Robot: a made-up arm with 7 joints. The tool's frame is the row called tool.
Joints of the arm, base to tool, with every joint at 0 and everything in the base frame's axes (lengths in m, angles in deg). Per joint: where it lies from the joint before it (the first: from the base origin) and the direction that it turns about. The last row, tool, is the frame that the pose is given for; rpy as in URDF.
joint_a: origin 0.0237 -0.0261 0.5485 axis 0 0 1
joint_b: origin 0.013 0.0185 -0.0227 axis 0 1 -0.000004
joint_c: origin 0.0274 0.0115 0.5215 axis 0 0 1
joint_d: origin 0.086 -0.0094 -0.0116 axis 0 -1 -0.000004
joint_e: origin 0.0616 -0.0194 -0.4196 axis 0 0.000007 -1
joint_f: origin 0.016 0.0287 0.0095 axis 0 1 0.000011
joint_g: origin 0.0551 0.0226 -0.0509 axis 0 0.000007 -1
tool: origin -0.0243 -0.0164 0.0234 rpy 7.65 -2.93 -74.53
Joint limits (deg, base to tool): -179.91..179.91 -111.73..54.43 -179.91..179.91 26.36..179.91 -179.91..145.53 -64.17..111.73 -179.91..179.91
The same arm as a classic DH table. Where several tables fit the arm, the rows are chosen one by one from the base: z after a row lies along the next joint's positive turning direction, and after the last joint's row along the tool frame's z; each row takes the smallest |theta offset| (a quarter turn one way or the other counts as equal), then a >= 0, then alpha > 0; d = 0 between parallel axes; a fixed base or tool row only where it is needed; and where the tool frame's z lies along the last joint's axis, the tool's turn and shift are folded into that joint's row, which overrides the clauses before.
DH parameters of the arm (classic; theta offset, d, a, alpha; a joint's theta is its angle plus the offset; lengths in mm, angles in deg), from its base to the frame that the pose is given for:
base (fixed): -47.76 0.0 35.3 0.00
joint_a: 47.76 525.8 13.0 -90.00
joint_b: 0.00 30.0 27.4 90.00
joint_c: 0.00 509.9 86.0 90.00
joint_d: 0.00 28.8 61.6 90.00
joint_e: 0.00 410.1 16.0 90.00
joint_f: 0.00 51.3 55.1 -90.00
joint_g: -84.64 185.0 -18.6 171.81
tool (fixed): -158.97 159.1 0.0 0.00
Joint limits (deg, base to tool): -179.91..179.91 -111.73..54.43 -179.91..179.91 26.36..179.91 -179.91..145.53 -64.17..111.73 -179.91..179.91

